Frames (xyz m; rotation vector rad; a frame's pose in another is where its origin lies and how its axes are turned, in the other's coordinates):
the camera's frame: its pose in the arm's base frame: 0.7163 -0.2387 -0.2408 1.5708 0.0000 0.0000
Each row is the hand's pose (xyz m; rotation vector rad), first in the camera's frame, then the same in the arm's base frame.
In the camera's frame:
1: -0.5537 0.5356 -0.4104 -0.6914 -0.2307 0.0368
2: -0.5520 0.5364 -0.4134 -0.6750 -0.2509 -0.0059
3: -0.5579 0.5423 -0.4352 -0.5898 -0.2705 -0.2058
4: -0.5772 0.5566 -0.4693 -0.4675 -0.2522 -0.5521
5: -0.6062 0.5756 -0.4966 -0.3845 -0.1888 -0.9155
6: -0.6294 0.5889 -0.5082 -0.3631 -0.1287 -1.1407
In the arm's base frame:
1: 0.1626 0.1717 0.2948 0.8724 -0.1914 -0.1388
2: 0.1643 0.1747 0.2956 0.8877 -0.1757 -0.1842
3: 0.1584 0.1965 0.3015 0.9659 -0.0469 -0.3453
4: 0.1391 0.2306 0.3158 1.0543 0.2205 -0.5914
5: 0.1101 0.2579 0.3348 1.0679 0.5381 -0.8177
6: 0.0869 0.2695 0.3481 1.0278 0.7487 -0.9391

